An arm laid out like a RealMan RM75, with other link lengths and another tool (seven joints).
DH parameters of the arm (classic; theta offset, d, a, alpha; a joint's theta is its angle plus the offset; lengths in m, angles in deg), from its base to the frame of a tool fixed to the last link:
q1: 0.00 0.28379 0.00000 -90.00
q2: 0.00 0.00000 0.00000 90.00
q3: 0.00 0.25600 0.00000 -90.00
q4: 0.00 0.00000 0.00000 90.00
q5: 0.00 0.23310 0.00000 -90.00
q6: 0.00 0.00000 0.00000 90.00
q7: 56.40 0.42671 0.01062 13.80
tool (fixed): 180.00 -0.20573 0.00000 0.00
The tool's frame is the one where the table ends.
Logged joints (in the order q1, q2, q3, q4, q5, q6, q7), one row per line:
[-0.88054, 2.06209, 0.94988, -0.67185, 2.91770, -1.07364, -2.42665]
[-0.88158, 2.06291, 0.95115, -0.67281, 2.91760, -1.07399, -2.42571]
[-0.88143, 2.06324, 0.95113, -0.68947, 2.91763, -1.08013, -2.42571]
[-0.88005, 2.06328, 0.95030, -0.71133, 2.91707, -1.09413, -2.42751]
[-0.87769, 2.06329, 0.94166, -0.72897, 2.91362, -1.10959, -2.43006]
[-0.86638, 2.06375, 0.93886, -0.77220, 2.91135, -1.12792, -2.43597]
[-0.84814, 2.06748, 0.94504, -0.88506, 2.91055, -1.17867, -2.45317]
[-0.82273, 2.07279, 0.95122, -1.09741, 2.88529, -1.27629, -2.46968]
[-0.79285, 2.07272, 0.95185, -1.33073, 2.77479, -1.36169, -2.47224]
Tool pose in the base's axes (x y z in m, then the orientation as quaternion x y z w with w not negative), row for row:
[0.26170, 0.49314, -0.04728, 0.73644, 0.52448, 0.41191, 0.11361]
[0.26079, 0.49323, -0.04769, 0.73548, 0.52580, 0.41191, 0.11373]
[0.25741, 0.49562, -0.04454, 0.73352, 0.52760, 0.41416, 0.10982]
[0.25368, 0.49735, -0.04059, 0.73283, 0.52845, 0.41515, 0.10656]
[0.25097, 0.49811, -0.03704, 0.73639, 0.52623, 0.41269, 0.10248]
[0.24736, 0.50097, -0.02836, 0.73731, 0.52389, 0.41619, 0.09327]
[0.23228, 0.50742, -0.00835, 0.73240, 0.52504, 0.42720, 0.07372]
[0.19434, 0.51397, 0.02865, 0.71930, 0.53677, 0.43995, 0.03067]
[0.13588, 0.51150, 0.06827, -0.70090, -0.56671, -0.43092, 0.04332]
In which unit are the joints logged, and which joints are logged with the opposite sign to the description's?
The joints are logged in radians. Opposite sign: q1, q3, q5, q7.
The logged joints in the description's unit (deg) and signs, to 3 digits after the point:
[50.451, 118.149, -54.424, -38.494, -167.172, -61.515, 139.037]
[50.511, 118.196, -54.497, -38.549, -167.166, -61.535, 138.983]
[50.502, 118.215, -54.496, -39.504, -167.168, -61.887, 138.983]
[50.423, 118.217, -54.448, -40.756, -167.136, -62.689, 139.086]
[50.288, 118.218, -53.953, -41.767, -166.938, -63.575, 139.232]
[49.640, 118.244, -53.793, -44.244, -166.808, -64.625, 139.571]
[48.595, 118.458, -54.147, -50.710, -166.762, -67.533, 140.556]
[47.139, 118.762, -54.501, -62.877, -165.315, -73.126, 141.502]
[45.427, 118.758, -54.537, -76.245, -158.984, -78.019, 141.649]

